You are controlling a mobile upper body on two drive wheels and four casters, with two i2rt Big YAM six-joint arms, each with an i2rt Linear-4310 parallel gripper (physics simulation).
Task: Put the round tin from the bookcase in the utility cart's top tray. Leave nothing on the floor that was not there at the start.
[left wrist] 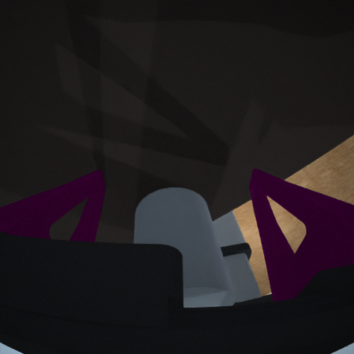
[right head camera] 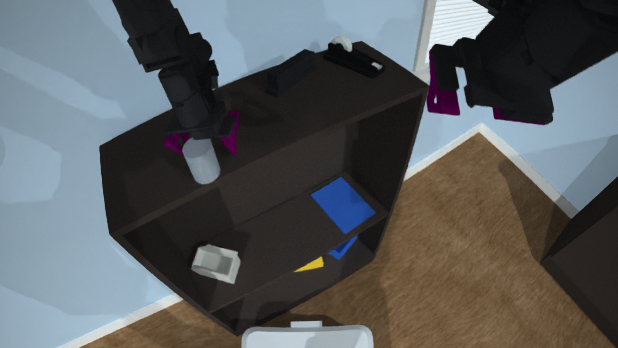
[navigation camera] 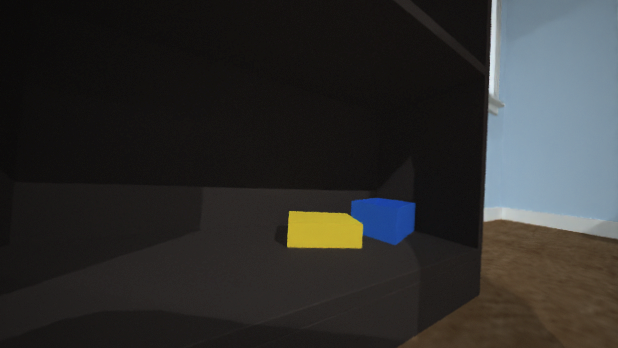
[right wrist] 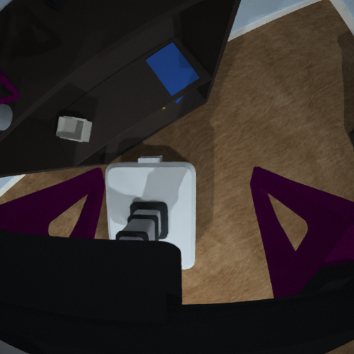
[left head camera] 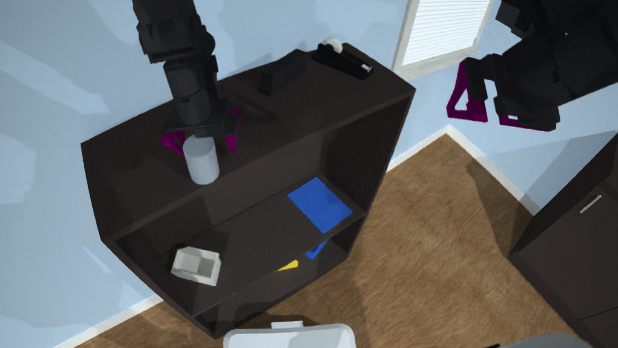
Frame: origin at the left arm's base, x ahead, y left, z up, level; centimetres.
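Seen in the pictures: right gripper, between the fingertips: [right head camera: 463,110] [left head camera: 475,116].
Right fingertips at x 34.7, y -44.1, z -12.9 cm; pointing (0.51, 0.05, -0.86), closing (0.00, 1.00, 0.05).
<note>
Pixels of each thing's top centre, then the offset from my right fingertips to it. "*": a spot on its surface instead.
- round tin, centre of its top: [left head camera: 198,144] [right head camera: 196,146] dx +10.2, dy +37.3, dz -15.1 cm
- dark bookcase, a spot on its surface: [left head camera: 135,172] * dx +10.7, dy +52.0, dz -22.1 cm
- black block, centre of its top: [left head camera: 284,61] [right head camera: 291,62] dx +38.1, dy +21.9, dz -16.7 cm
- tape dispenser, centre of its top: [right head camera: 354,41] [left head camera: 345,43] dx +46.0, dy +5.9, dz -15.1 cm
- white box, a spot on its surface: [left head camera: 196,265] * dx +15.6, dy +52.4, dz -78.5 cm
- blue item, centre of its top: [right head camera: 343,203] [left head camera: 319,203] dx +40.4, dy +6.4, dz -78.9 cm
The round tin [left head camera: 201,162] [right head camera: 202,162] [left wrist: 175,220] is a plain grey-white cylinder. It stands upright on top of the dark bookcase [left head camera: 135,172] [right head camera: 145,185], near the front edge. My left gripper [left head camera: 208,153] [right head camera: 209,153] [left wrist: 177,177] is open and empty, low over the bookcase top at the tin. The tin covers part of one finger in the head views; whether it stands fully between the fingers is unclear. My right gripper [left head camera: 493,120] [right head camera: 476,114] [right wrist: 177,175] is open and empty, to the right of the bookcase. The utility cart does not show.
A black block [left head camera: 283,73] and tape dispenser [left head camera: 342,61] stand on the bookcase top. A white box [left head camera: 196,265] and blue item [left head camera: 320,205] are on its shelf. Yellow [navigation camera: 324,230] and blue [navigation camera: 382,220] blocks are below. A dark cabinet [left head camera: 565,250] stands at right.
</note>
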